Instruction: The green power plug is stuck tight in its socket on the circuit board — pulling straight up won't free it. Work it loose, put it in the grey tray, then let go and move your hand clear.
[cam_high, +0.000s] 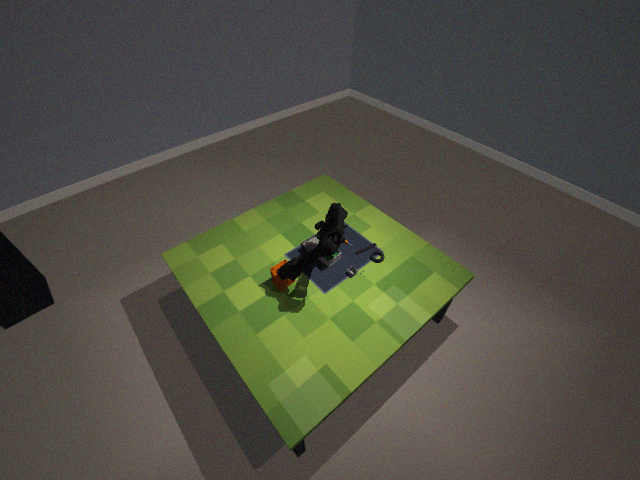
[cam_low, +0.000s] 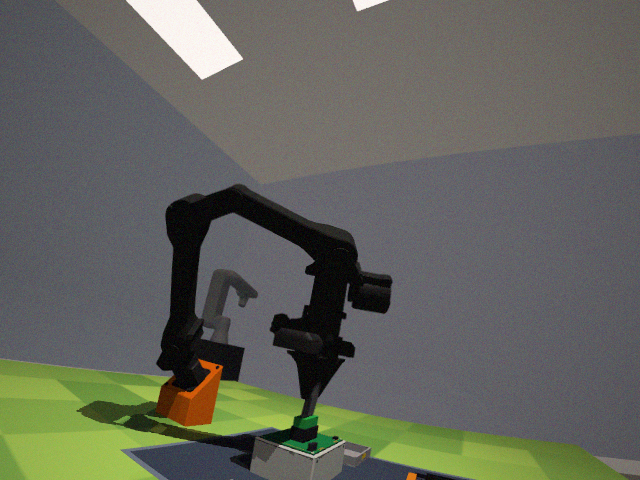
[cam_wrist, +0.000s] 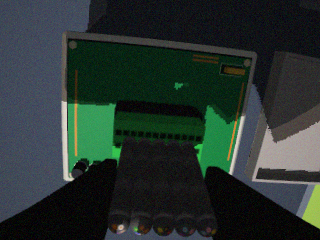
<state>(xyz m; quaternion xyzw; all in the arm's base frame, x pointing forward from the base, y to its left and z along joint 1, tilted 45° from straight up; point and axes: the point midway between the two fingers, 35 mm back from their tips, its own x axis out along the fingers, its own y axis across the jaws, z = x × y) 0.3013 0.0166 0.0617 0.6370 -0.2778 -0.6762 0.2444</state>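
Now: gripper tip 3 cm above the green power plug. The rest, counted from my gripper tip: dark mat (12 cm below, 5 cm ahead); dark bar (21 cm ahead, 11 cm to the right, 11 cm below).
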